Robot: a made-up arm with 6 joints. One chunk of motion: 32 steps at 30 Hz.
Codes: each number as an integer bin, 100 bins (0 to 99) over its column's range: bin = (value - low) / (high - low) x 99, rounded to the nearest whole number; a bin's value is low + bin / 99 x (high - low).
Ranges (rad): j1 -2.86..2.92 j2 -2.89..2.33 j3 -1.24..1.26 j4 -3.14..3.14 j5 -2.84..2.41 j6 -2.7..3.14
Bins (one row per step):
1: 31 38 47 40 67 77
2: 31 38 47 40 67 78
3: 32 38 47 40 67 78
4: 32 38 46 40 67 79
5: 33 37 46 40 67 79
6: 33 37 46 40 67 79
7: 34 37 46 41 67 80
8: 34 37 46 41 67 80
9: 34 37 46 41 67 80
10: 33 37 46 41 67 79
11: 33 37 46 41 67 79
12: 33 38 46 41 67 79
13: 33 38 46 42 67 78
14: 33 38 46 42 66 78
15: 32 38 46 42 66 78
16: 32 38 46 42 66 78
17: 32 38 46 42 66 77
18: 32 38 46 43 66 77
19: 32 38 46 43 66 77
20: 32 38 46 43 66 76
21: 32 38 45 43 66 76
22: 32 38 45 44 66 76
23: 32 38 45 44 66 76
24: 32 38 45 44 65 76
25: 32 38 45 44 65 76
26: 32 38 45 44 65 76
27: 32 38 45 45 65 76
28: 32 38 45 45 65 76
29: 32 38 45 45 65 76
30: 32 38 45 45 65 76
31: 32 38 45 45 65 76
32: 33 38 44 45 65 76
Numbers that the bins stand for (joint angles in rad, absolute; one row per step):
1: -1.0501 -0.8864 -0.0531 -0.6026 0.7130 1.8422
2: -1.0501 -0.8864 -0.0531 -0.6026 0.7130 1.9012
3: -0.9917 -0.8864 -0.0531 -0.6026 0.7130 1.9012
4: -0.9917 -0.8864 -0.0784 -0.6026 0.7130 1.9602
5: -0.9333 -0.9391 -0.0784 -0.6026 0.7130 1.9602
6: -0.9333 -0.9391 -0.0784 -0.6026 0.7130 1.9602
7: -0.8749 -0.9391 -0.0784 -0.5392 0.7130 2.0192
8: -0.8749 -0.9391 -0.0784 -0.5392 0.7130 2.0192
9: -0.8749 -0.9391 -0.0784 -0.5392 0.7130 2.0192
10: -0.9333 -0.9391 -0.0784 -0.5392 0.7130 1.9602
11: -0.9333 -0.9391 -0.0784 -0.5392 0.7130 1.9602
12: -0.9333 -0.8864 -0.0784 -0.5392 0.7130 1.9602
13: -0.9333 -0.8864 -0.0784 -0.4758 0.7130 1.9012
14: -0.9333 -0.8864 -0.0784 -0.4758 0.6600 1.9012
15: -0.9917 -0.8864 -0.0784 -0.4758 0.6600 1.9012
16: -0.9917 -0.8864 -0.0784 -0.4758 0.6600 1.9012
17: -0.9917 -0.8864 -0.0784 -0.4758 0.6600 1.8422
18: -0.9917 -0.8864 -0.0784 -0.4123 0.6600 1.8422
19: -0.9917 -0.8864 -0.0784 -0.4123 0.6600 1.8422
20: -0.9917 -0.8864 -0.0784 -0.4123 0.6600 1.7832
21: -0.9917 -0.8864 -0.1036 -0.4123 0.6600 1.7832
22: -0.9917 -0.8864 -0.1036 -0.3489 0.6600 1.7832
23: -0.9917 -0.8864 -0.1036 -0.3489 0.6600 1.7832
24: -0.9917 -0.8864 -0.1036 -0.3489 0.6070 1.7832
25: -0.9917 -0.8864 -0.1036 -0.3489 0.6070 1.7832
26: -0.9917 -0.8864 -0.1036 -0.3489 0.6070 1.7832
27: -0.9917 -0.8864 -0.1036 -0.2855 0.6070 1.7832
28: -0.9917 -0.8864 -0.1036 -0.2855 0.6070 1.7832
29: -0.9917 -0.8864 -0.1036 -0.2855 0.6070 1.7832
30: -0.9917 -0.8864 -0.1036 -0.2855 0.6070 1.7832
31: -0.9917 -0.8864 -0.1036 -0.2855 0.6070 1.7832
32: -0.9333 -0.8864 -0.1289 -0.2855 0.6070 1.7832

